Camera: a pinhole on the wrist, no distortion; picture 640 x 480 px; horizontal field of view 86.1 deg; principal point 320.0 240.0 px. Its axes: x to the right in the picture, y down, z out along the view. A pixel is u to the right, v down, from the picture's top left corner.
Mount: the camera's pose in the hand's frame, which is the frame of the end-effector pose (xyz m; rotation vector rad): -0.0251 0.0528 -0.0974 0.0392 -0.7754 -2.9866
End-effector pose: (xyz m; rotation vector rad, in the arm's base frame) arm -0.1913 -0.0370 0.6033 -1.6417 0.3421 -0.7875
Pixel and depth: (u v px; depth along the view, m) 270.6 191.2 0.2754
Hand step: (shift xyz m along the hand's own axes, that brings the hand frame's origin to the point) 0.0021 0.2231 0.1245
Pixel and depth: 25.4 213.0 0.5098
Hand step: 0.3909 0.3617 0.3330
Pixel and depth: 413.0 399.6 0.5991
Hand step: -0.1973 0.0903 0.5600
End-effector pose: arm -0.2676 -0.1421 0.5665 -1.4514 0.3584 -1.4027
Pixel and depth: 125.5 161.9 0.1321
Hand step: 0.0432 0.1477 0.0041
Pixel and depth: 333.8 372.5 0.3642
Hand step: -0.0471 0.1058 0.2891
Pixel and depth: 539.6 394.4 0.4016
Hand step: -0.2890 0.0743 0.3388
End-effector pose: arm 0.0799 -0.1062 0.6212 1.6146 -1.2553 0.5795
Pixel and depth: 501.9 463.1 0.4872
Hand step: -0.2870 -0.0031 0.4799
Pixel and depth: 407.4 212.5 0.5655
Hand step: -0.1931 0.3581 0.3729
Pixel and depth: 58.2 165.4 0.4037
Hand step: 0.2631 0.3440 0.2157
